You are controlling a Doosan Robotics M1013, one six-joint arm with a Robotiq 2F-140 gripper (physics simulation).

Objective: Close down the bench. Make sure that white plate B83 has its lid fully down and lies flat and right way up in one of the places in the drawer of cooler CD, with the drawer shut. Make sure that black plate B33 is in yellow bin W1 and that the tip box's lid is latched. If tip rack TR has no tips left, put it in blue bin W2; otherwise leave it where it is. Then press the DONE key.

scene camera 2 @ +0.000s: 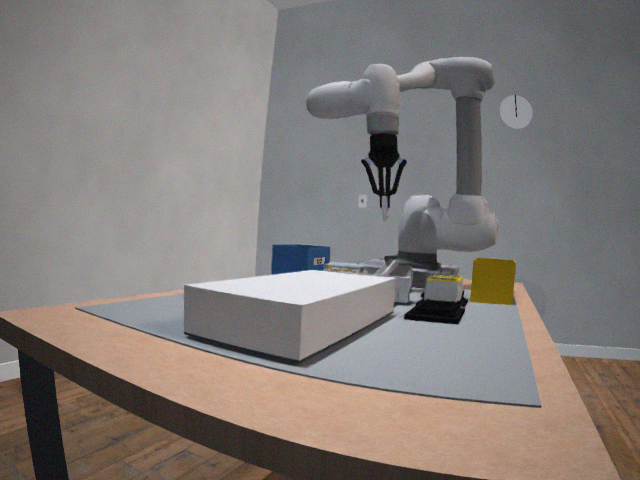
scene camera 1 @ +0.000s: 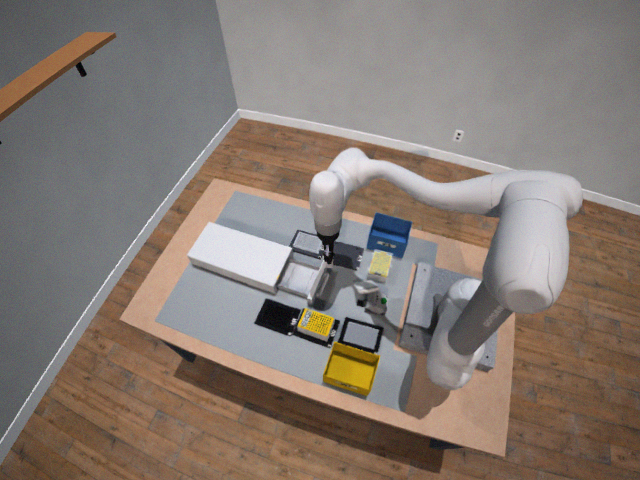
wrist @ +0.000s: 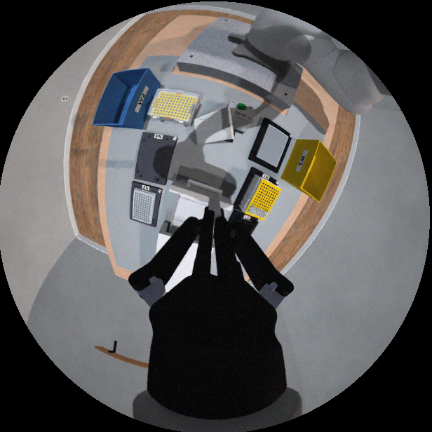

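Seen in the pictures: gripper, between the fingertips: (scene camera 2: 384, 220) (scene camera 1: 329, 266); arm's base, origin of its link: (scene camera 2: 416, 266).
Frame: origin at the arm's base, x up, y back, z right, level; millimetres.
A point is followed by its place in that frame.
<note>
My gripper (scene camera 1: 329, 259) {z 0, x 154, y -528 mm} (scene camera 2: 385, 214) {z 0, x 154, y -528 mm} (wrist: 212, 201) is shut and empty, high above the pulled-out drawer (scene camera 1: 298, 279) {z 6, x -45, y -671 mm} (wrist: 192, 209) of white cooler CD (scene camera 1: 240, 253) {z 13, x 25, y -945 mm} (scene camera 2: 289, 289) {z 0, x 25, y -1068 mm}. A pale welled plate (scene camera 1: 308, 241) {z 204, x -33, y -693 mm} (wrist: 143, 206) lies on a dark nest behind the drawer; its name is unreadable. A black piece, apparently a plate, (scene camera 1: 276, 316) {z -191, x -33, y -695 mm} (scene camera 2: 435, 313) {z -189, x -43, y -758 mm} lies on the near black nest, mostly hidden by my gripper in the wrist view. A yellow-topped rack (scene camera 1: 316, 322) {z -181, x 14, y -524 mm} (scene camera 2: 444, 289) {z -185, x -10, y -591 mm} (wrist: 264, 197) shows some tips. The clear-sided yellow tip box (scene camera 1: 380, 265) {z 151, x 12, y -341 mm} (wrist: 175, 106) has an unclear latch. The green DONE key (scene camera 1: 383, 300) {z -7, x 12, y -293 mm} (wrist: 242, 106) is visible.
Blue bin W2 (scene camera 1: 389, 235) {z 371, x -55, y -335 mm} (scene camera 2: 299, 258) {z 296, x 24, y -425 mm} (wrist: 127, 98) stands beyond the tip box. Yellow bin W1 (scene camera 1: 351, 367) {z -293, x -55, y -344 mm} (scene camera 2: 492, 280) {z -311, x 7, y -431 mm} (wrist: 310, 170) stands near the front edge, beside a black-framed grey pad (scene camera 1: 361, 335) {z -160, x -40, y -341 mm} (wrist: 270, 145). A dark nest (scene camera 1: 345, 255) {z 191, x -47, y -508 mm} (wrist: 156, 157) and a tilted pale panel (wrist: 215, 125) stand nearby.
</note>
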